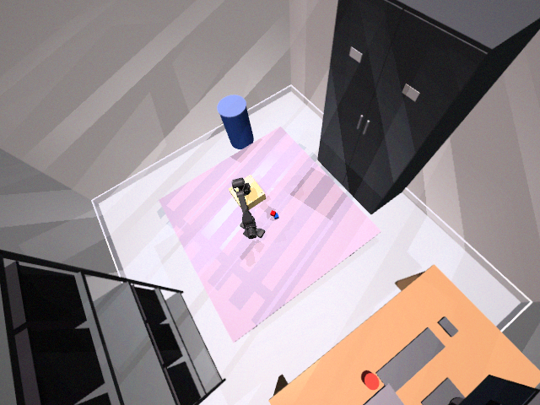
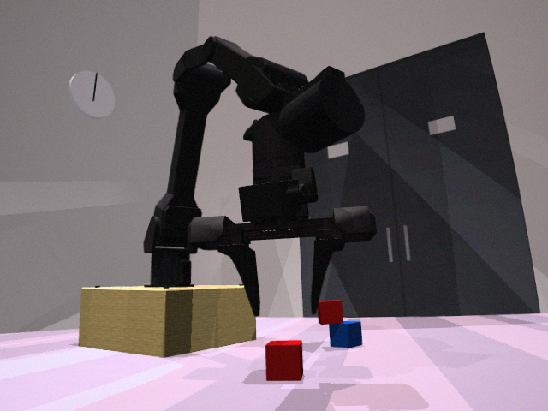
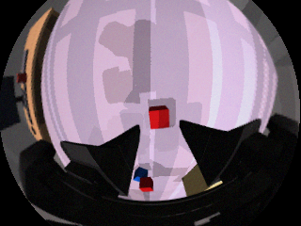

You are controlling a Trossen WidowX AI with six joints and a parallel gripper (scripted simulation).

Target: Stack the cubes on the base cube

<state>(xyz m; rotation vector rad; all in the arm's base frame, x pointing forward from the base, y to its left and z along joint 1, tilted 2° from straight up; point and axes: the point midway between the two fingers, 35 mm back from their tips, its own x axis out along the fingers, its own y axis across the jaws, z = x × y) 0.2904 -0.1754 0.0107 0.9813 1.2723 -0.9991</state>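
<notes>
Right now the blue base cube is 10 mm ahead of my gripper tip, 220 mm to the left of it and 40 mm below it.
</notes>
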